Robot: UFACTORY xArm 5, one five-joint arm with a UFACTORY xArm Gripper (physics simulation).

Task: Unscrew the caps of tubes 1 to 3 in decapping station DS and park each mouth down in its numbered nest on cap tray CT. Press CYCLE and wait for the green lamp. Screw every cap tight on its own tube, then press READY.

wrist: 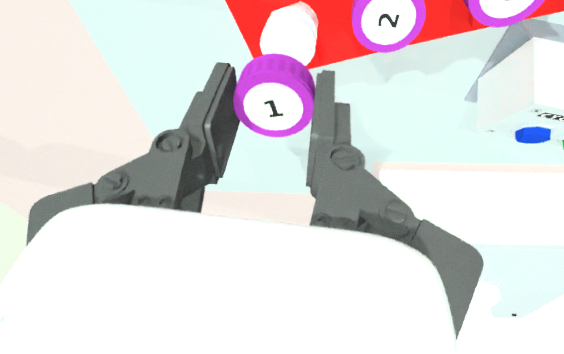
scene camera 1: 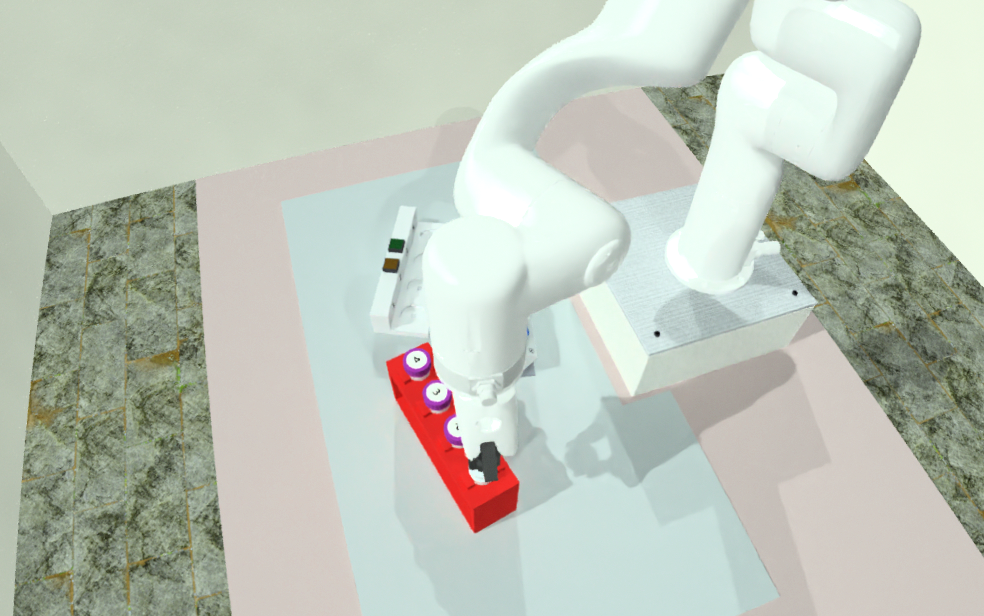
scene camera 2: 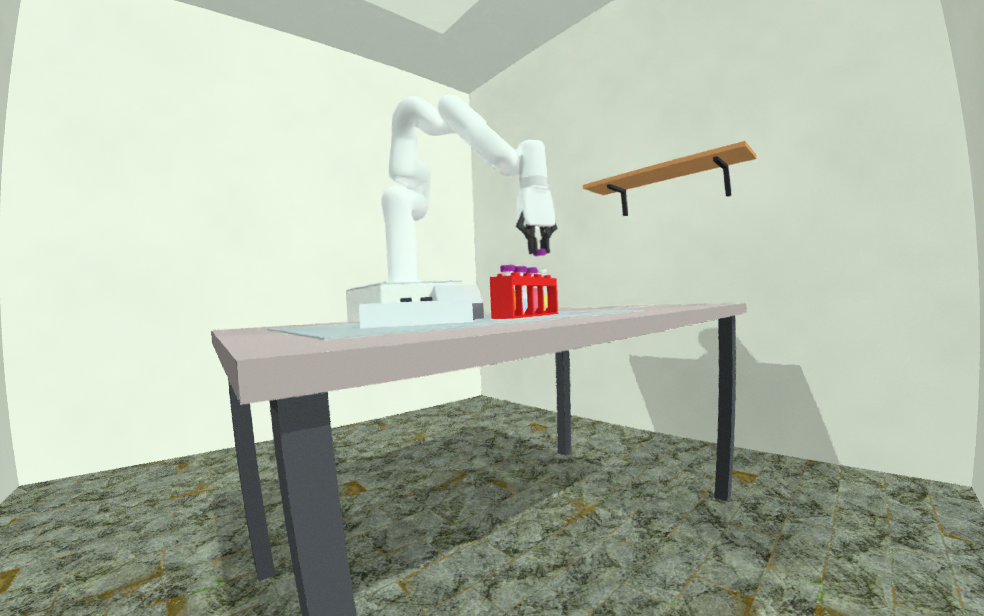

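Note:
My gripper is shut on the purple cap 1, holding it label up, above and apart from its tube. The open white mouth of tube 1 stands in the red rack. Purple cap 2, cap 3 and cap 4 sit on their tubes. A white tray with round nests stands beyond the rack, partly hidden by the arm in scene camera 1.
A white box with a blue button stands beside the rack, mostly hidden behind the arm in scene camera 1. A dark green block and a brown block sit on the tray's raised edge. The arm's base block stands to the right.

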